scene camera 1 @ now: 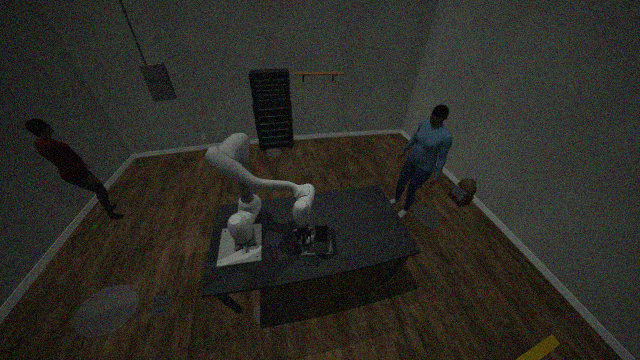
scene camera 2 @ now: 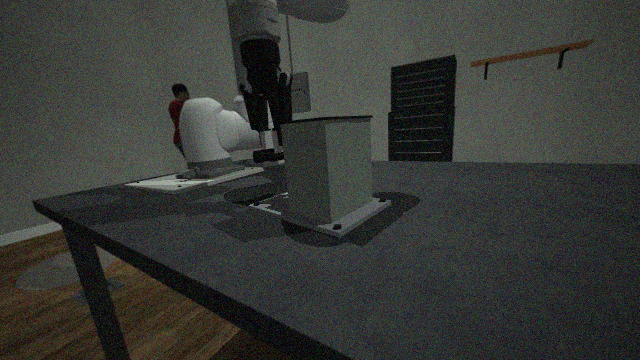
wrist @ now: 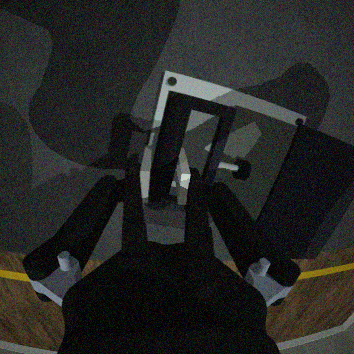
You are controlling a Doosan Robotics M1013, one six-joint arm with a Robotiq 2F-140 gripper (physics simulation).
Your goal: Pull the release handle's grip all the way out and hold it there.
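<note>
The release handle shows in the wrist view as a dark rectangular frame. Its thick left bar, the grip [wrist: 174, 125] [scene camera 2: 265, 156], lies between the light finger pads. My gripper [wrist: 163, 158] [scene camera 2: 268, 136] [scene camera 1: 304, 236] points down and is shut on this grip, one pad on each side. A thinner dark bar [wrist: 220, 142] runs parallel on the right, with an open gap between the bars. A short light rod and a dark round knob [wrist: 242, 169] are right of it. The handle's housing, a pale box with a dark top [scene camera 2: 327, 170] [wrist: 312, 185], stands apart from the grip. The grip's lower end is partly hidden.
A light base plate [wrist: 200, 87] [scene camera 2: 362, 215] with dark bolts lies under the handle and housing on the dark table [scene camera 1: 370, 225] [scene camera 2: 475, 240]. The arm's white mounting plate [scene camera 1: 252, 255] [scene camera 2: 155, 185] is nearby. A person in blue [scene camera 1: 430, 145] and one in red [scene camera 1: 62, 157] stand beyond the table.
</note>
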